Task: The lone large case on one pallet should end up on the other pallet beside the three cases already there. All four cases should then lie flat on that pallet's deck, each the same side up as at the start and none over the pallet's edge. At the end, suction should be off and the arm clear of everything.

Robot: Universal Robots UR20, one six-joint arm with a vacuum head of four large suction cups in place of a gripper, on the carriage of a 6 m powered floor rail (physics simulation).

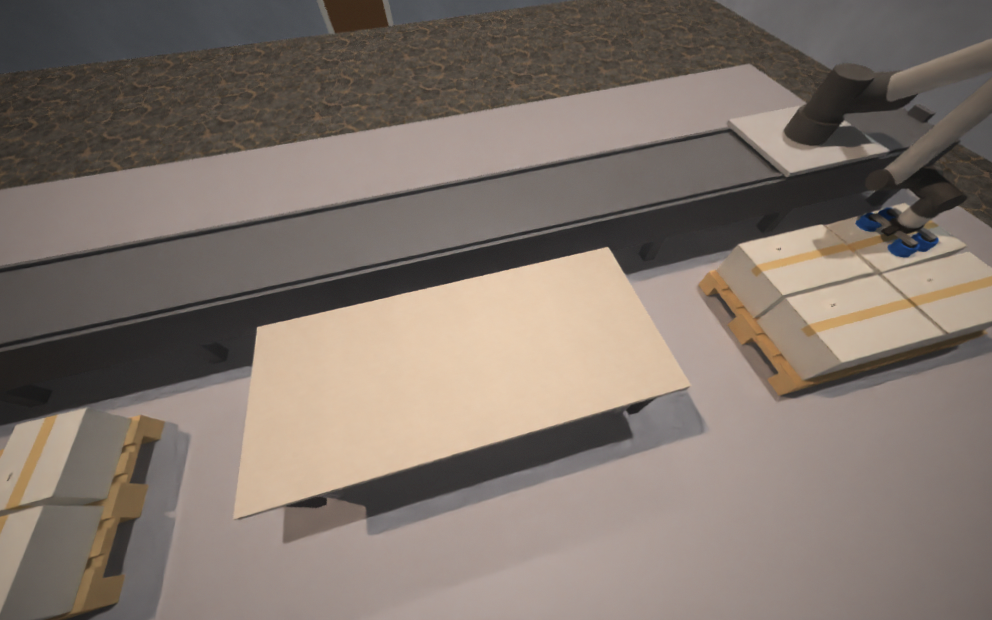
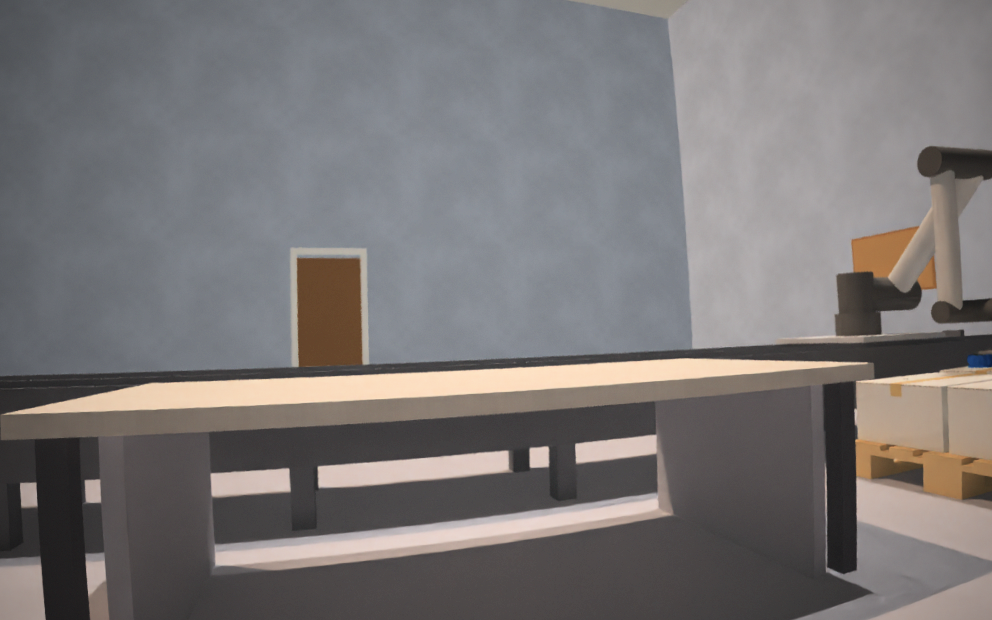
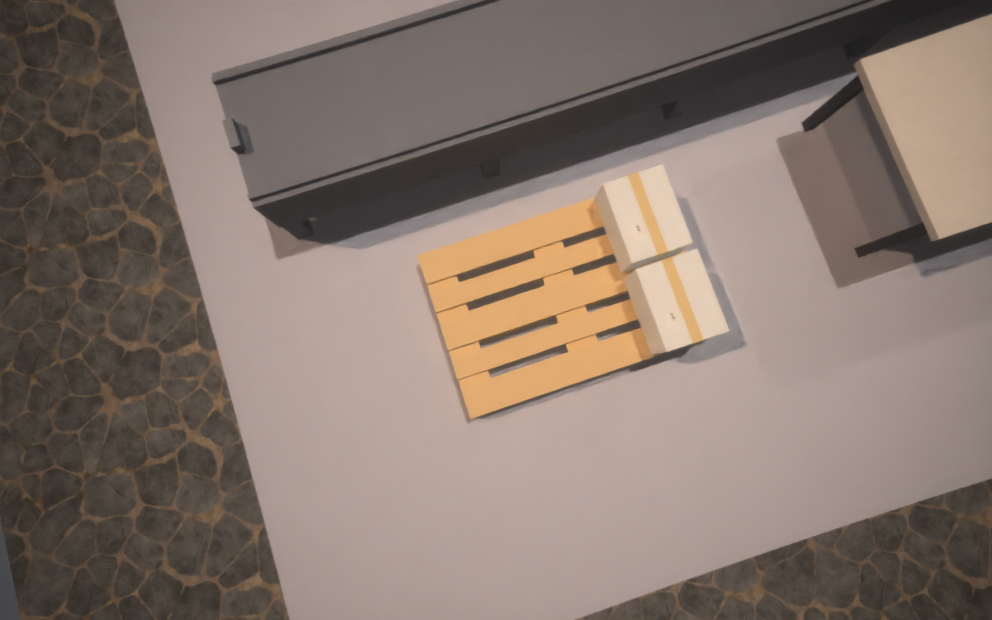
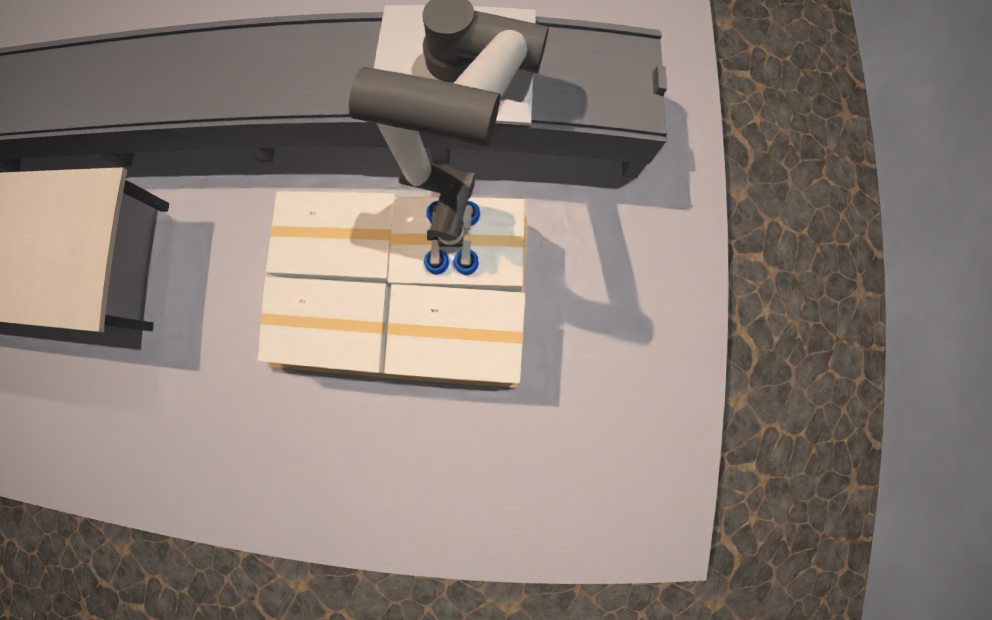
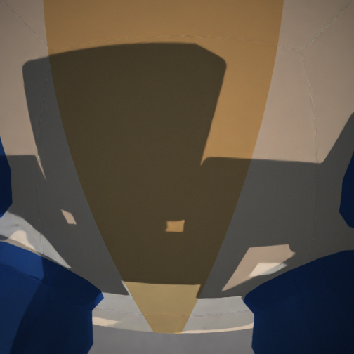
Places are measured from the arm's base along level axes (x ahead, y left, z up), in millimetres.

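Pixels of known places: hand, its tool point: (image 1: 887, 237); arm's base, origin of its link: (image 1: 804, 134) (image 2: 858, 335) (image 4: 453, 58).
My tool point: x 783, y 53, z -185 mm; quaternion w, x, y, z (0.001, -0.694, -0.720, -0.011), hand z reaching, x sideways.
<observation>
Ahead of a thing's pixels: the offset from my tool point to its middle. Level surfaces: height alone.
The lone large case @(6 mm ahead, 17 mm left, 101 mm down) (image 1: 877, 263) (image 4: 490, 270) (image 5: 175, 15), white with an orange tape stripe, lies flat in the rail-side corner of the south pallet (image 1: 786, 383) (image 4: 431, 380), its top level with its neighbours. Three like cases lie with it: one @(6 mm back, 553 mm right, 118 mm down) (image 4: 329, 255) beside it, one @(395 mm ahead, 33 mm left, 118 mm down) (image 4: 453, 358) on its front side and one @(391 mm ahead, 555 mm right, 118 mm down) (image 4: 321, 347) diagonally across. Narrow seams show between them, and none is seen over the edge. My gripper (image 1: 898, 232) (image 4: 451, 237) has its blue cups down on the lone case's top and looks attached. The case's underside is hidden.
The north pallet (image 3: 512, 394) (image 1: 124, 500) bears two smaller taped cases (image 3: 647, 219) (image 3: 684, 299) at one end. A table @(145 mm up) (image 1: 453, 380) (image 2: 468, 387) stands between the pallets. The rail (image 1: 365, 233) (image 3: 438, 95) runs behind, with the arm's carriage (image 1: 760, 135) near its south end.
</observation>
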